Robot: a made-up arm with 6 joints. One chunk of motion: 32 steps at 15 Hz.
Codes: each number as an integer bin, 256 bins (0 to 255) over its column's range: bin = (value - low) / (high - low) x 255, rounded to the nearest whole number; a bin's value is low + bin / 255 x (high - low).
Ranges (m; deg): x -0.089..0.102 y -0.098..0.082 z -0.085..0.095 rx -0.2..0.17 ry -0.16..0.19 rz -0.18..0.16
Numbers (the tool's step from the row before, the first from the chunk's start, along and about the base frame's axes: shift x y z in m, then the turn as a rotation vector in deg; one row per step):
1: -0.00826 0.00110 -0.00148 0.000 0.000 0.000
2: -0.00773 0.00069 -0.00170 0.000 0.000 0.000
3: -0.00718 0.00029 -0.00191 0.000 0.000 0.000
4: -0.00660 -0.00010 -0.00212 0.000 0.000 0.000
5: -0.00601 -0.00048 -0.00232 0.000 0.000 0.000
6: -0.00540 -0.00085 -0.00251 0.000 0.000 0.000
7: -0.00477 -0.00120 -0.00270 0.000 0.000 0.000
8: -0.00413 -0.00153 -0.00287 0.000 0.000 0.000
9: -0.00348 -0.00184 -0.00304 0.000 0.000 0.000
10: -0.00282 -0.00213 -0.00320 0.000 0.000 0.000
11: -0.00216 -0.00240 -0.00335 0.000 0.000 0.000
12: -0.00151 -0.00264 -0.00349 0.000 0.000 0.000
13: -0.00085 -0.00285 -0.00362 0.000 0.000 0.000
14: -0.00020 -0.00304 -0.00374 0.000 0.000 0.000
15: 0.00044 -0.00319 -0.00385 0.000 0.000 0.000
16: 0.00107 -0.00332 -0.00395 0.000 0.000 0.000
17: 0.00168 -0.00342 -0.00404 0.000 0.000 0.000
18: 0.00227 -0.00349 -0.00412 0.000 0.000 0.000
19: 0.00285 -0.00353 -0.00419 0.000 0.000 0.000
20: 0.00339 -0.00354 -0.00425 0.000 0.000 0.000
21: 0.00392 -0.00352 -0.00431 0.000 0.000 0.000
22: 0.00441 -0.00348 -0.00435 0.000 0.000 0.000
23: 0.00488 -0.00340 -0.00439 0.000 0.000 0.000
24: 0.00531 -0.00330 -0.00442 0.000 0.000 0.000
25: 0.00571 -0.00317 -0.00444 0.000 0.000 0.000
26: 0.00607 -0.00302 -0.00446 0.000 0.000 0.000
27: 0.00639 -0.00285 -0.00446 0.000 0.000 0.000
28: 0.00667 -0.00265 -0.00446 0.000 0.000 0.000
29: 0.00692 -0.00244 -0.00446 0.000 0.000 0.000
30: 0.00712 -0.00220 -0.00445 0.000 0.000 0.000
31: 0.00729 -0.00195 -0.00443 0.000 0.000 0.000
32: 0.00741 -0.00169 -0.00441 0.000 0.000 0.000
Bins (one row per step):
1: 108 140 118 138 117 135
2: 109 140 118 138 117 135
3: 109 139 118 138 117 135
4: 110 139 117 138 117 135
5: 111 138 117 138 117 135
6: 112 138 117 138 117 135
7: 112 137 117 138 117 135
8: 113 137 116 138 117 135
9: 114 136 116 138 117 135
10: 115 136 116 138 117 135
11: 116 135 116 138 117 135
12: 117 135 115 138 117 135
13: 118 135 115 138 117 135
14: 119 135 115 138 117 135
15: 119 134 115 138 117 135
16: 120 134 115 138 117 135
17: 121 134 115 138 117 135
18: 122 134 115 138 117 135
19: 123 134 114 138 117 135
20: 123 134 114 138 117 135
21: 124 134 114 138 117 135
22: 125 134 114 138 117 135
23: 125 134 114 138 117 135
24: 126 134 114 138 117 135
25: 126 134 114 138 117 135
26: 127 135 114 138 117 135
27: 127 135 114 138 117 135
28: 128 135 114 138 117 135
29: 128 135 114 138 117 135
30: 128 136 114 138 117 135
31: 129 136 114 138 117 135
32: 129 136 114 138 117 135

